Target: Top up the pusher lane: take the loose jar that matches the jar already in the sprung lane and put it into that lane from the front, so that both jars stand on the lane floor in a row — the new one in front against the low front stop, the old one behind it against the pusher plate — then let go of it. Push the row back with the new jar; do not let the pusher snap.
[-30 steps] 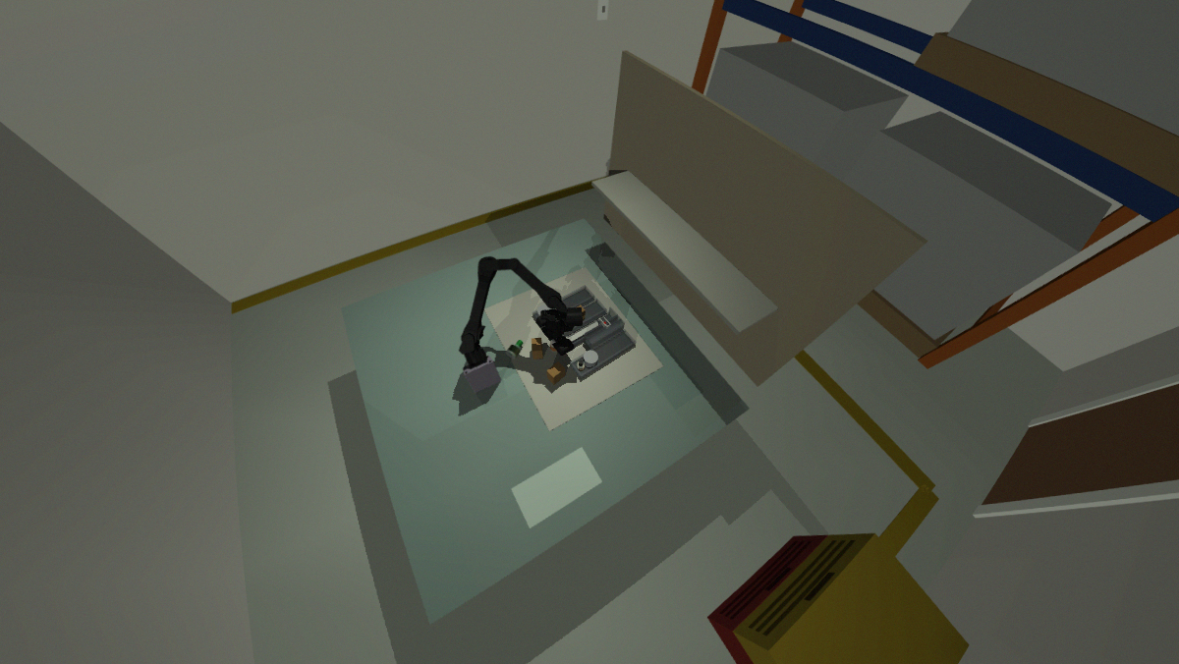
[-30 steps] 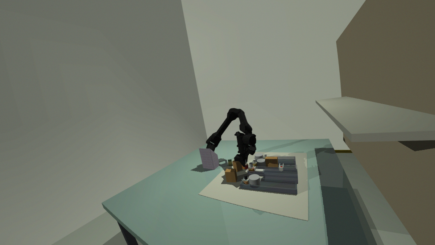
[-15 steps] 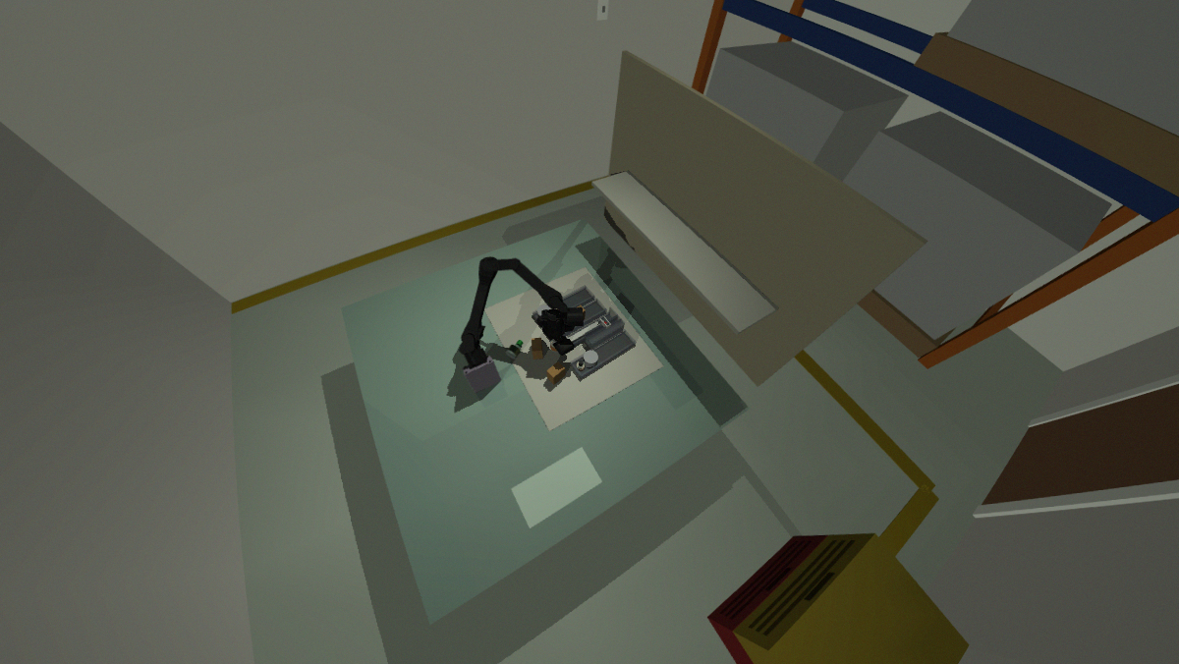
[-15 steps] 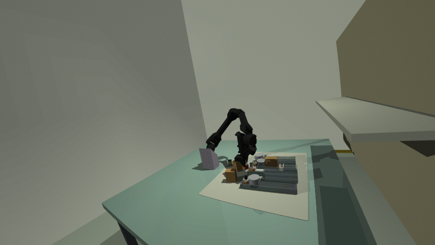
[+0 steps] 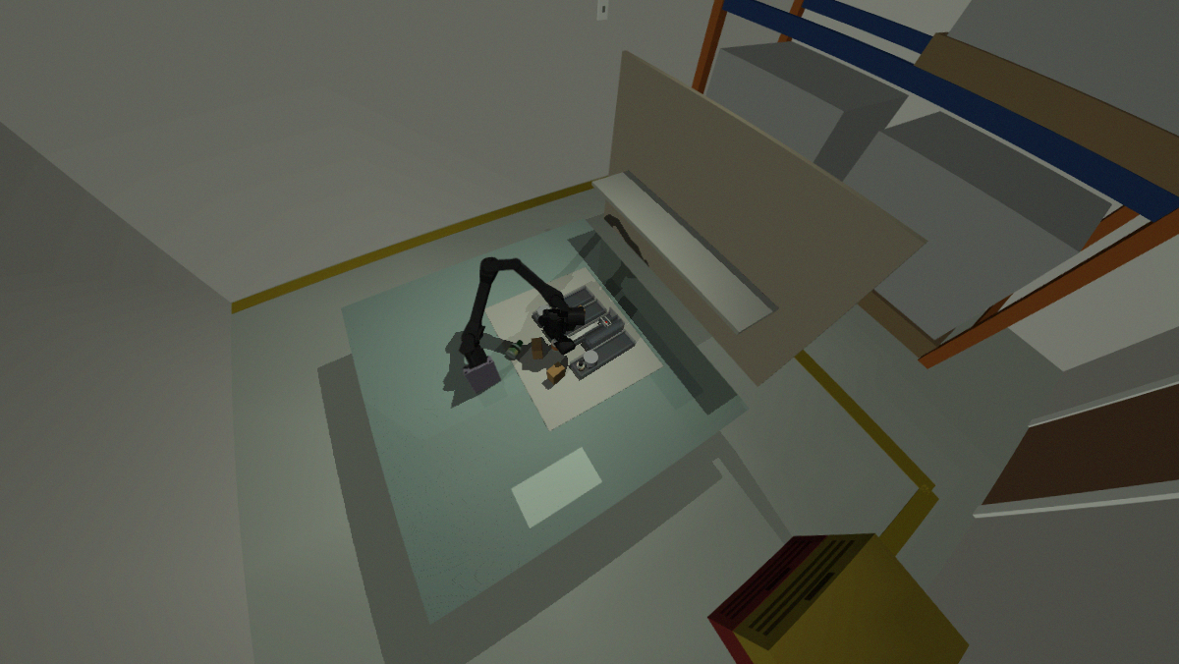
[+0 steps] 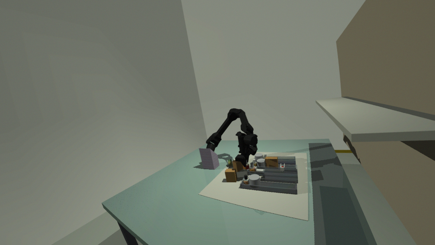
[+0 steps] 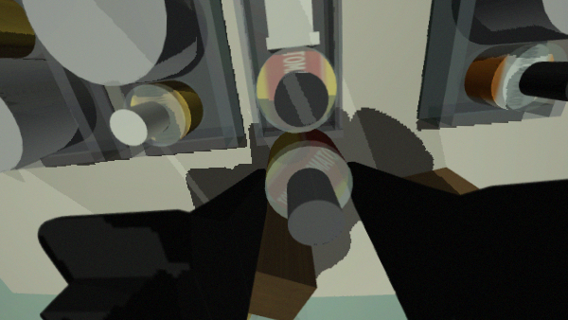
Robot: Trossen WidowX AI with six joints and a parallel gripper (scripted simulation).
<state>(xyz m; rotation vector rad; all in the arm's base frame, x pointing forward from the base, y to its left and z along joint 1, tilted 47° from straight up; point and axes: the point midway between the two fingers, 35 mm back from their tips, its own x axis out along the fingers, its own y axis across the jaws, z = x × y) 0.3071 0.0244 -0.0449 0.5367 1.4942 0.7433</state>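
The brown box is 14 cm ahead of my gripper tip, 10 cm to the left of it and 2 cm below it. The rest, counted from my gripper tip: grey lane rack: 19 cm ahead, 4 cm below.
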